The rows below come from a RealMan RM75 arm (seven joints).
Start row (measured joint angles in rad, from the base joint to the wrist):
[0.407, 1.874, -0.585, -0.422, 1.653, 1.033, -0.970]
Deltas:
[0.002, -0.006, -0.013, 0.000, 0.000, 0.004, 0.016]
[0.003, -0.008, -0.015, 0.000, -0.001, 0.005, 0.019]
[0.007, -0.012, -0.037, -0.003, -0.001, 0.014, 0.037]
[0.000, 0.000, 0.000, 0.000, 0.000, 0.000, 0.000]
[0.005, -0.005, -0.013, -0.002, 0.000, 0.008, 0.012]
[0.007, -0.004, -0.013, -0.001, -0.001, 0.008, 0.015]
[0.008, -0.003, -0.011, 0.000, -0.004, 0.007, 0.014]
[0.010, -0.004, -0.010, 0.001, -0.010, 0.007, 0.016]
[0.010, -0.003, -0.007, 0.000, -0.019, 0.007, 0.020]
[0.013, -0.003, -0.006, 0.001, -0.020, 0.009, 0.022]
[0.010, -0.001, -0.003, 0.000, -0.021, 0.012, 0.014]
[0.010, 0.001, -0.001, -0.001, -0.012, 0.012, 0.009]
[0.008, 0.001, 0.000, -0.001, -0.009, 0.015, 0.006]
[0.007, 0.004, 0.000, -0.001, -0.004, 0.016, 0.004]
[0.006, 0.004, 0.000, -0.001, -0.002, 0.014, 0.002]
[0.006, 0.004, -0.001, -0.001, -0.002, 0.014, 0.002]
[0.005, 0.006, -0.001, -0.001, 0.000, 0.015, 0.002]
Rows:
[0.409, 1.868, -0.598, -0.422, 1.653, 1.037, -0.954]
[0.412, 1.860, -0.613, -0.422, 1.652, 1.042, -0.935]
[0.419, 1.848, -0.650, -0.425, 1.651, 1.056, -0.898]
[0.419, 1.848, -0.650, -0.425, 1.651, 1.056, -0.898]
[0.424, 1.843, -0.663, -0.427, 1.651, 1.064, -0.886]
[0.431, 1.839, -0.676, -0.428, 1.650, 1.072, -0.871]
[0.439, 1.836, -0.687, -0.428, 1.646, 1.079, -0.857]
[0.449, 1.832, -0.697, -0.427, 1.636, 1.086, -0.841]
[0.459, 1.829, -0.704, -0.427, 1.617, 1.093, -0.821]
[0.472, 1.826, -0.710, -0.426, 1.597, 1.102, -0.799]
[0.482, 1.825, -0.713, -0.426, 1.576, 1.114, -0.785]
[0.492, 1.826, -0.714, -0.427, 1.564, 1.126, -0.776]
[0.500, 1.827, -0.714, -0.428, 1.555, 1.141, -0.770]
[0.507, 1.831, -0.714, -0.429, 1.551, 1.157, -0.766]
[0.513, 1.835, -0.714, -0.430, 1.549, 1.171, -0.764]
[0.519, 1.839, -0.715, -0.431, 1.547, 1.185, -0.762]
[0.524, 1.845, -0.716, -0.432, 1.547, 1.200, -0.760]

